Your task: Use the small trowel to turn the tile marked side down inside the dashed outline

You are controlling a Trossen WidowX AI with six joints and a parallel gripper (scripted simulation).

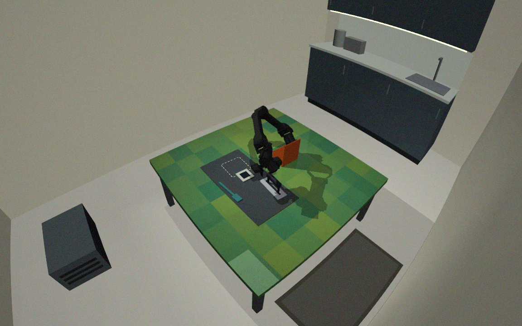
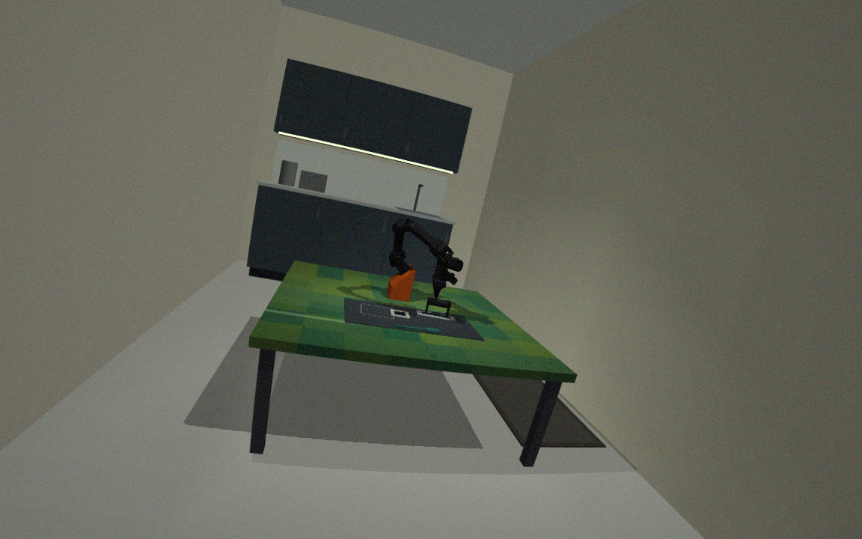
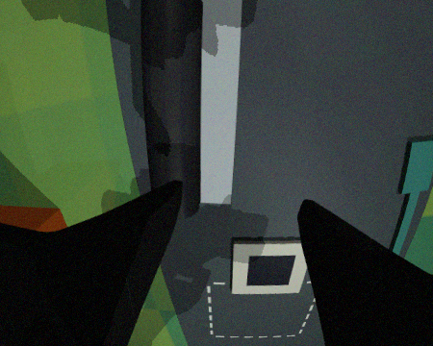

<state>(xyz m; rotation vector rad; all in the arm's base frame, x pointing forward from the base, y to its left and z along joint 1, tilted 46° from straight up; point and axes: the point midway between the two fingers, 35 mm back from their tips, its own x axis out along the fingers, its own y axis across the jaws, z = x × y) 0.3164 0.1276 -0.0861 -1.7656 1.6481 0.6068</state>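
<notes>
Right now the small trowel is 40 mm behind my gripper tip, 50 mm to the left of it and 70 mm below it. Also, from my gripper tip: dark mat 80 mm ahead, 100 mm to the right, 130 mm below; teal spatula-like tool 210 mm ahead, 60 mm to the right, 100 mm below; tile 60 mm ahead, 160 mm to the right, 100 mm below.
</notes>
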